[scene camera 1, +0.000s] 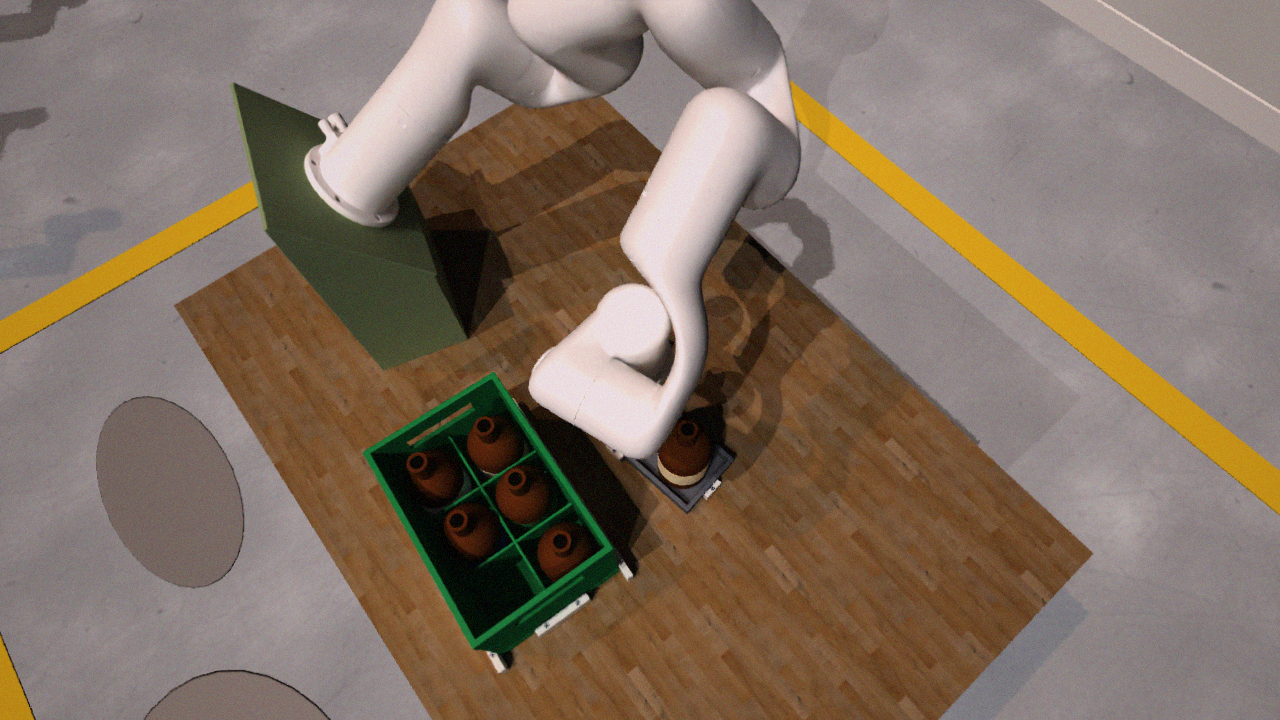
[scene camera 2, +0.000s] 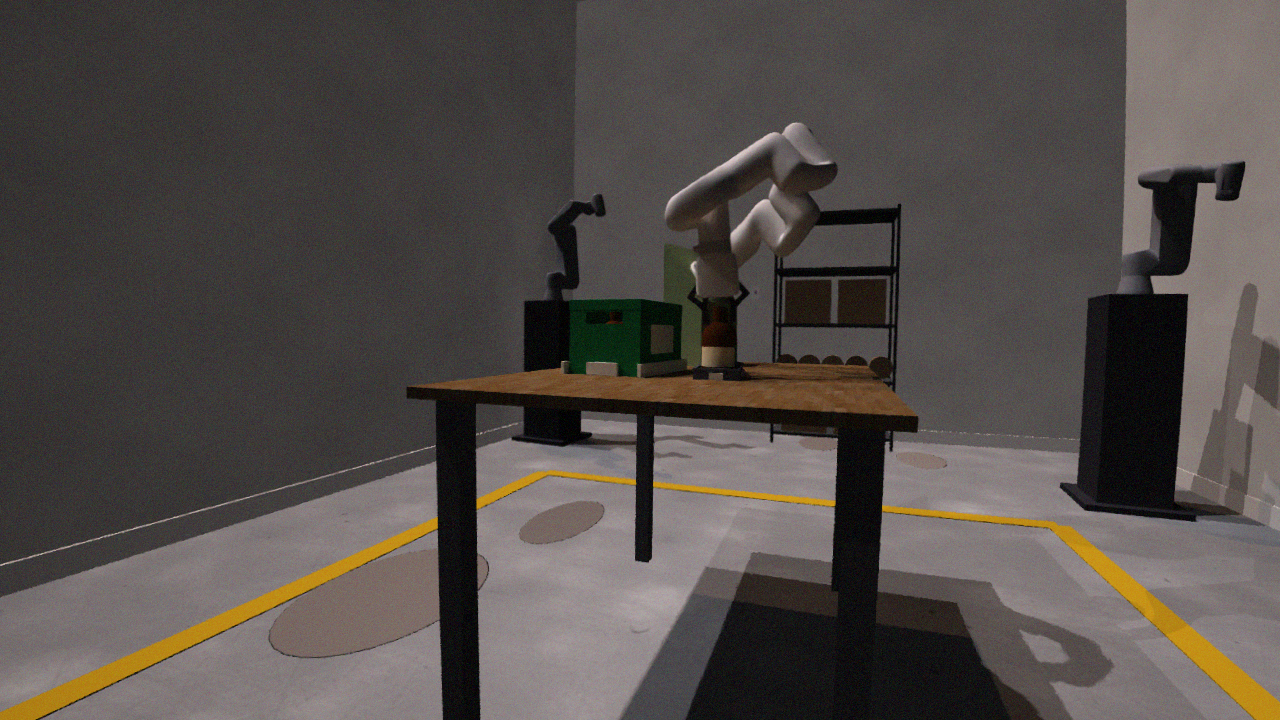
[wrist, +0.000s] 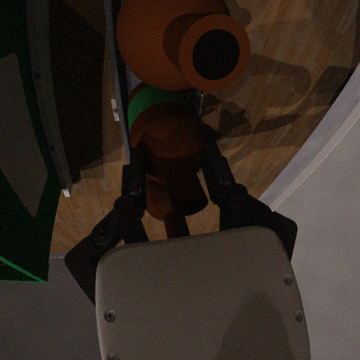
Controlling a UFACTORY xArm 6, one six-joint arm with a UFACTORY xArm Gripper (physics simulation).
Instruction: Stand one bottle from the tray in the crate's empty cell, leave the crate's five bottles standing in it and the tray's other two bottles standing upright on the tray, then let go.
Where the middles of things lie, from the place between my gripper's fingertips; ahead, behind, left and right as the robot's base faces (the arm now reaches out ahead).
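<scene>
There is the green-label bottle [wrist: 171, 52], and I see my gripper 20 mm to the left of it, 40 mm above it and 80 mm past it.
</scene>
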